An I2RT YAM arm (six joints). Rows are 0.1 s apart.
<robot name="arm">
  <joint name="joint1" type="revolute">
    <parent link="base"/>
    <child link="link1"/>
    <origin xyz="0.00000 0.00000 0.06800" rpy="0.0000 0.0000 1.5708"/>
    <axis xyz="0 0 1"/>
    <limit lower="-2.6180" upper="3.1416"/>
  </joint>
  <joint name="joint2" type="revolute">
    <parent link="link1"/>
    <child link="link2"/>
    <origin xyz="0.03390 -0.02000 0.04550" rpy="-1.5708 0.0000 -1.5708"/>
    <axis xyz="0 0 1"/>
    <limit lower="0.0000" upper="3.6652"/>
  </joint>
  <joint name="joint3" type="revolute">
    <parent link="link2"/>
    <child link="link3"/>
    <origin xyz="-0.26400 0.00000 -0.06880" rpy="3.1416 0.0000 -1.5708"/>
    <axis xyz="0 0 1"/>
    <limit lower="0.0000" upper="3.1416"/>
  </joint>
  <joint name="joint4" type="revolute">
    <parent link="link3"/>
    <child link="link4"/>
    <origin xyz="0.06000 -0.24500 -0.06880" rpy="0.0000 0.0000 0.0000"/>
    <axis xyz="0 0 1"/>
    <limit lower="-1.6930" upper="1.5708"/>
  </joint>
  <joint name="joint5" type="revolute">
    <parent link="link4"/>
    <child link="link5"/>
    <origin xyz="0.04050 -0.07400 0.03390" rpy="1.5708 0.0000 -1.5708"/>
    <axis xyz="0 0 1"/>
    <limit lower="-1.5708" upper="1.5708"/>
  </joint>
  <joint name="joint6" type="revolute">
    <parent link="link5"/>
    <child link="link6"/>
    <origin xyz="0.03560 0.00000 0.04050" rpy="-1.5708 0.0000 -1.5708"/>
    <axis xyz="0 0 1"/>
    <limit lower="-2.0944" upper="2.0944"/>
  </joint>
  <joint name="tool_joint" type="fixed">
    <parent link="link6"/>
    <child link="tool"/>
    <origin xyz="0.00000 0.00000 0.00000" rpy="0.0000 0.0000 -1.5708"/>
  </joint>
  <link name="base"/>
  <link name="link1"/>
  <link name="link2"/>
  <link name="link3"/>
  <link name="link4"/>
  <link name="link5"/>
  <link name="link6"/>
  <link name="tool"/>
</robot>
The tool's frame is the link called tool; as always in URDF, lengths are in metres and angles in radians.
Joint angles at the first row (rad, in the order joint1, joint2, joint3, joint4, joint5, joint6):
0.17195, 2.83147, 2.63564, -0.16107, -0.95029, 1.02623
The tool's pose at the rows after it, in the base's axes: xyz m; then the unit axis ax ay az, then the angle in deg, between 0 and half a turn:
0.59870 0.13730 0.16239 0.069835 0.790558 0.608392 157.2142
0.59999 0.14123 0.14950 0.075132 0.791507 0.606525 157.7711
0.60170 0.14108 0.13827 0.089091 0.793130 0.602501 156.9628
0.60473 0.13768 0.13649 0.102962 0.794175 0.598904 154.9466
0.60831 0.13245 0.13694 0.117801 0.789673 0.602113 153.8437
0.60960 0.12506 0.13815 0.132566 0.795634 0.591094 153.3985
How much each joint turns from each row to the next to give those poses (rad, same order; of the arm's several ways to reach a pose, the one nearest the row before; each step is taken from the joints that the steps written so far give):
0.00627, 0.02389, 0.01405, -0.00458, -0.00139, 0.00575
0.00617, 0.02988, 0.01204, 0.00972, 0.00777, 0.00786
0.00029, 0.01038, -0.02422, 0.03995, 0.03013, 0.01527
-0.00491, 0.00911, 0.00576, 0.02306, 0.03827, 0.01256
-0.00860, 0.01566, 0.02373, 0.02047, 0.01882, 0.03301
-0.01119, 0.00070, 0.01693, -0.04337, 0.02297, -0.01154

